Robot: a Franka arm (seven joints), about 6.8 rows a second.
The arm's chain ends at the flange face. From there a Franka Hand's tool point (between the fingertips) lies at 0.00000 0.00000 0.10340 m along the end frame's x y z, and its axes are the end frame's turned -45 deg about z.
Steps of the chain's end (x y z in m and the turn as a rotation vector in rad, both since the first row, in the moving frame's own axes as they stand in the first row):
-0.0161, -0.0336, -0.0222, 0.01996, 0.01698, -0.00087
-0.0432, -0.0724, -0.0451, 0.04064, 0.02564, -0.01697
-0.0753, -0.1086, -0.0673, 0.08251, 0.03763, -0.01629
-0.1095, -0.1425, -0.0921, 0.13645, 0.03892, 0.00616
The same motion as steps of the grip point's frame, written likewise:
0.0151, -0.0354, -0.0222, 0.00211, 0.02612, -0.00087
0.0255, -0.0829, -0.0452, 0.01061, 0.04687, -0.01697
0.0323, -0.1334, -0.0677, 0.03173, 0.08495, -0.01629
0.0361, -0.1853, -0.0931, 0.06896, 0.12401, 0.00616

